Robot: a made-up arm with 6 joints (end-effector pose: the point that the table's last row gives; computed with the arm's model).
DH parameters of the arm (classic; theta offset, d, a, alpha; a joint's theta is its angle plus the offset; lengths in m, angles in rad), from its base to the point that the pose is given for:
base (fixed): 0.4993 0 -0.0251 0
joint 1: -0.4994 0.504 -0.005 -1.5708
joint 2: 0.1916 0 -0.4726 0
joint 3: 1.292 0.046 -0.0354 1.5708
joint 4: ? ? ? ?
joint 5: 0 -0.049 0.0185 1.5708
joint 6: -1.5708 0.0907 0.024 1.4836
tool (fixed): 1.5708 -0.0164 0 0
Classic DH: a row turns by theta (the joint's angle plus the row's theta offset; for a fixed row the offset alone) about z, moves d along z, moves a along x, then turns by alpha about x.
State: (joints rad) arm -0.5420 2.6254 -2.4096 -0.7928 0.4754 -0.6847
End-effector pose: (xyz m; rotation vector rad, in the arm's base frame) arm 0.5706 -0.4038 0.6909 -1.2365 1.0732 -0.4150
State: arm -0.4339 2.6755 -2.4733 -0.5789 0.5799 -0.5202
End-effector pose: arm 0.5997 -0.3460 0.6468 -0.8905 1.0124 -0.3698
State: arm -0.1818 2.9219 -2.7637 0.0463 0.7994 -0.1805
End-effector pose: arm 0.6551 -0.1637 0.4734 -0.0421 0.9604 -0.0771
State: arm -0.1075 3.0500 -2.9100 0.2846 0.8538 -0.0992
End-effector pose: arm 0.6579 -0.0933 0.3990 0.2251 0.9668 0.0692
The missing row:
joint 4: 0 0.188 -0.0254 -1.5708
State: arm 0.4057 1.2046 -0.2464 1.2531 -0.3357 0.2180
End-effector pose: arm 0.0464 0.0260 0.7353 1.1421 0.6963 -0.3869
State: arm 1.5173 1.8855 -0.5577 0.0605 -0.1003 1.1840
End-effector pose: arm -0.0080 0.3226 0.6576 0.0979 1.5330 0.5455
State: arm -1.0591 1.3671 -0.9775 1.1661 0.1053 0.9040
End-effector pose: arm 0.1439 -0.1960 0.8729 2.0766 -0.7721 -0.8204
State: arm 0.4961 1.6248 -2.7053 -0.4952 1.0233 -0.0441
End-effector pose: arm 0.1617 0.0290 1.1556 -0.2293 -0.1057 0.0382
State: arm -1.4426 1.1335 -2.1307 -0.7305 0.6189 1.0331
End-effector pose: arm -0.0579 0.0109 1.1772 0.0054 -0.8651 -1.6017
